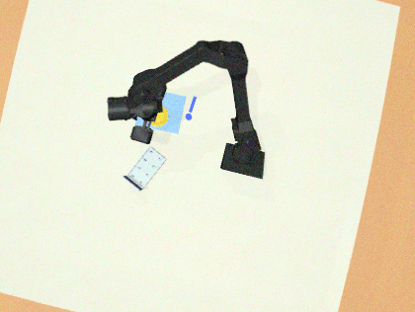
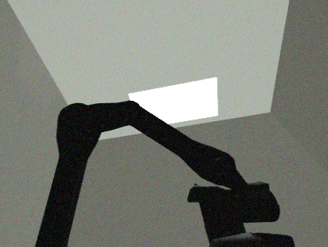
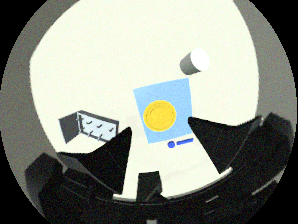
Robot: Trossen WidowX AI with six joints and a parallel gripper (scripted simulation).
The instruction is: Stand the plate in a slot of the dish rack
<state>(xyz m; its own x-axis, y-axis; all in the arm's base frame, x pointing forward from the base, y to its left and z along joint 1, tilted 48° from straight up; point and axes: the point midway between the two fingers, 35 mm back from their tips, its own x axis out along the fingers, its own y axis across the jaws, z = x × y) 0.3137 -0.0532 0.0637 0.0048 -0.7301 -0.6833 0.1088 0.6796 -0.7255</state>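
The yellow plate is 60 mm below my gripper tip, 10 mm to the right of it and 10 mm behind it. Also, from my gripper tip: light blue mat 80 mm below, 30 mm to the right, 20 mm behind; then white cylinder 100 mm to the right, 80 mm ahead, 50 mm below; then blue spoon 120 mm behind, 80 mm below, 40 mm to the right.
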